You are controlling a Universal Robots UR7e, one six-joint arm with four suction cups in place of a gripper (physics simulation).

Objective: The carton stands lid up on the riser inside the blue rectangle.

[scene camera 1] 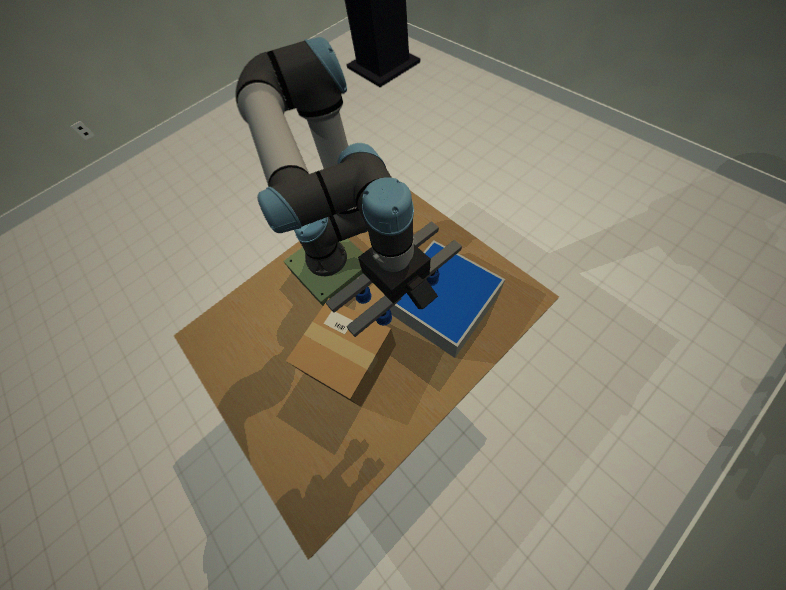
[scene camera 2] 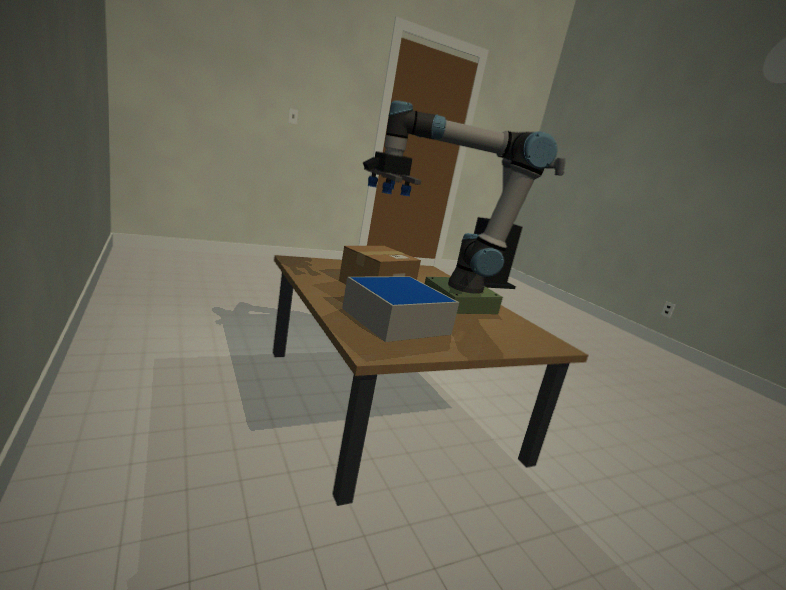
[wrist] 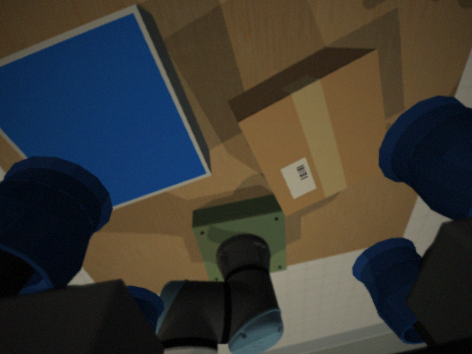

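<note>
The brown carton (scene camera 1: 340, 350) sits on the wooden table, its taped top with a barcode label facing up; it shows in the second scene view (scene camera 2: 380, 261) and the wrist view (wrist: 314, 140). The grey riser with the blue rectangle on top (scene camera 1: 449, 294) stands beside it, seen also in the second scene view (scene camera 2: 399, 307) and the wrist view (wrist: 91, 105). My suction gripper (scene camera 1: 391, 295) hangs well above the table, over the gap between carton and riser (scene camera 2: 391, 182). Its cups are empty and touch nothing.
The arm's green base plate (scene camera 1: 328, 272) is on the table next to the carton and riser (wrist: 240, 232). The table edges lie close around the objects. A brown door (scene camera 2: 424, 141) stands behind the table.
</note>
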